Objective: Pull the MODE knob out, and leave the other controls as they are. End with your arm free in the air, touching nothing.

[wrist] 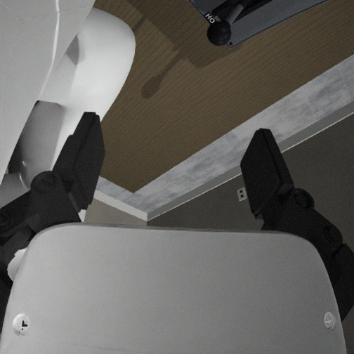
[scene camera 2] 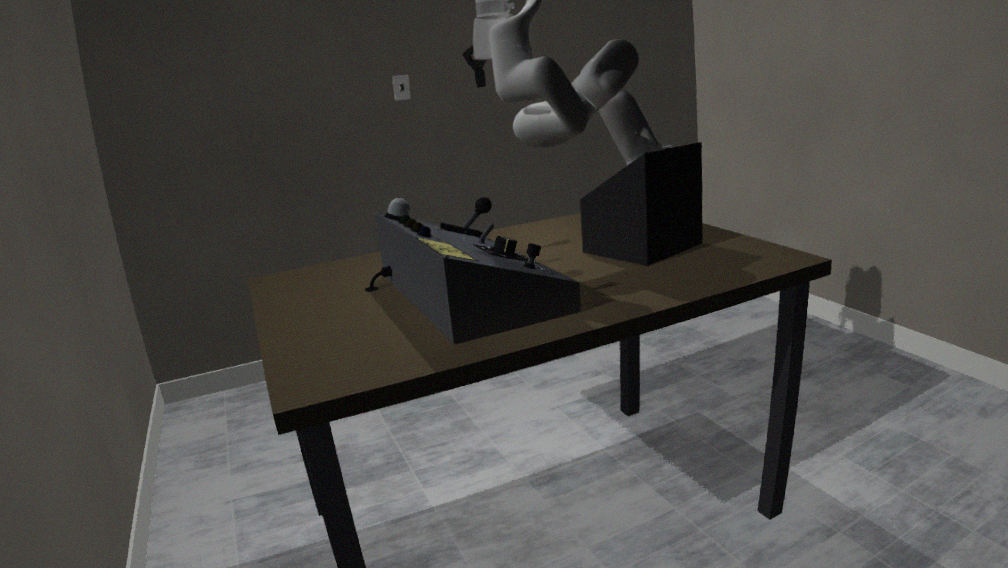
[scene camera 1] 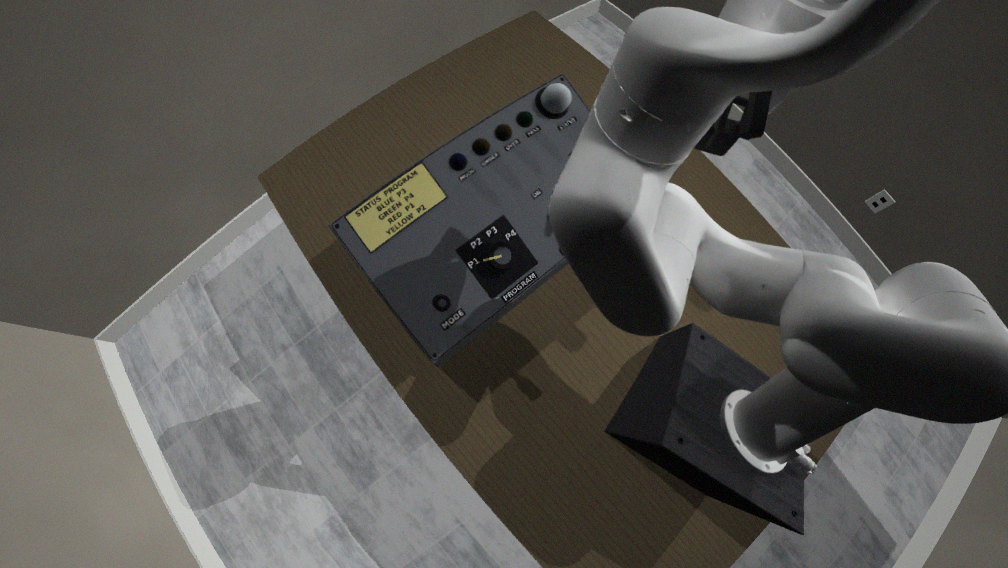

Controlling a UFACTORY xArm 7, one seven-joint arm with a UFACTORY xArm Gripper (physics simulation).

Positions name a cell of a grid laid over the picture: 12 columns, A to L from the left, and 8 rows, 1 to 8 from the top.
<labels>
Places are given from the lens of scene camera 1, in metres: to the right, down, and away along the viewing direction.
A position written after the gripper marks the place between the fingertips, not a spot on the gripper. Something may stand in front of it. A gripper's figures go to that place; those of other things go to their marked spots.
gripper (scene camera 1: I2): 0.20, -0.17, 0.36
program knob (scene camera 1: F4): -0.01, -0.04, 0.64
</labels>
